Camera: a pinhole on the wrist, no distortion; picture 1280 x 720 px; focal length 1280.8 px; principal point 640.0 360.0 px. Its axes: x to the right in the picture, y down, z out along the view. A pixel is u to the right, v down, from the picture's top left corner.
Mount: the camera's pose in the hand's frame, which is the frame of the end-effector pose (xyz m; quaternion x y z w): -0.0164 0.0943 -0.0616 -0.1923 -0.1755 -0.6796 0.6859
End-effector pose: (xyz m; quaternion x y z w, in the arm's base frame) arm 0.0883 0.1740 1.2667 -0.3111 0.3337 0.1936 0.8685
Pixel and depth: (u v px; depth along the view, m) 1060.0 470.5 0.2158
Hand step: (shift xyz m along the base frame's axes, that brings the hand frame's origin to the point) 0.0019 0.2117 0.0298
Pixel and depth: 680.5 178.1 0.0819
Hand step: -0.0860 0.1013 -0.0300
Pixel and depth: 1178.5 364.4 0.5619
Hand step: 0.1559 0.4895 0.2455
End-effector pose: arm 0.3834 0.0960 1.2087 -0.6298 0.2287 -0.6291 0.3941
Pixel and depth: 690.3 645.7 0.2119
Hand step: 0.1651 -0.1150 -0.1175
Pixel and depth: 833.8 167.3 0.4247
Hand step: 0.3751 -0.0212 -0.2061
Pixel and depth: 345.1 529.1 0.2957
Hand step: 0.2201 -0.1651 -0.2035
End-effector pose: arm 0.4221 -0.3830 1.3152 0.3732 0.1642 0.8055 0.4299
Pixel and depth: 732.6 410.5 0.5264
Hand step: 0.1146 -0.1982 0.4731
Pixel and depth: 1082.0 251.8 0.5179
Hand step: 0.2567 -0.1802 0.4138
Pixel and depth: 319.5 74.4 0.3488
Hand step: -0.0185 -0.2818 0.2935
